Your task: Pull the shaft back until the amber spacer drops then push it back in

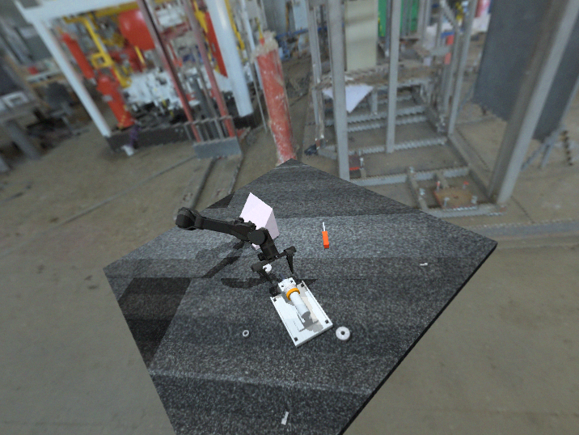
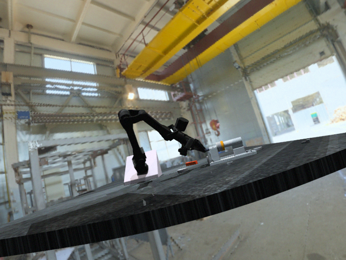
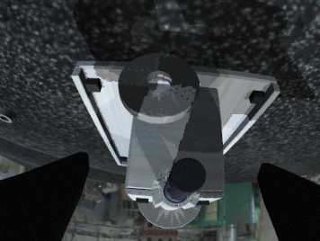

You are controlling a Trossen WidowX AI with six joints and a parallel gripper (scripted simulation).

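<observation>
Now: gripper tip 60 mm short of the thin dark blue shaft, 10 mm to the left of it and 10 mm below it. The rest, counted from my gripper tip: amber spacer 90 mm ahead, 10 mm to the right, 10 mm above; then white block 130 mm ahead, 10 mm to the right, 20 mm below; then grey round piece 150 mm behind, 10 mm to the right, 60 mm below.
</observation>
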